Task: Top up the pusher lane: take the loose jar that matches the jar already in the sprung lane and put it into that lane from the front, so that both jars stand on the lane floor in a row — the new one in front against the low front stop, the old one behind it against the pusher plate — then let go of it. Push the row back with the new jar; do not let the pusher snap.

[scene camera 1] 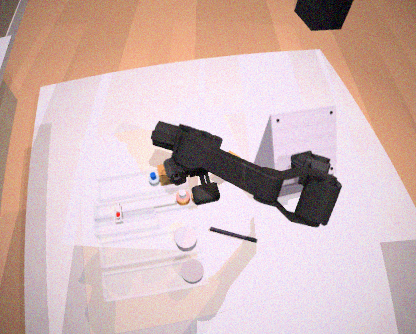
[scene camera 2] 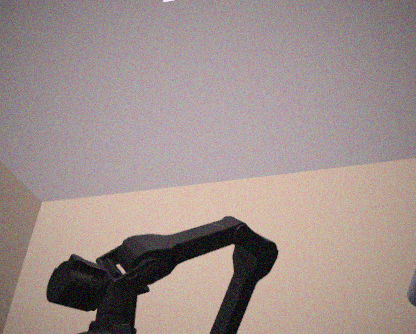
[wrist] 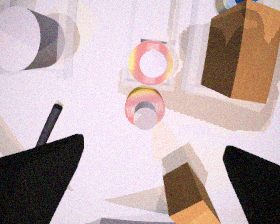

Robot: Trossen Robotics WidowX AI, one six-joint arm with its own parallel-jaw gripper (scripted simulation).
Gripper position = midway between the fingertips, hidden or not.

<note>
The gripper [scene camera 1: 198, 181] is open, with nothing in its grasp.
The gripper also shows in the wrist view [wrist: 156, 148].
</note>
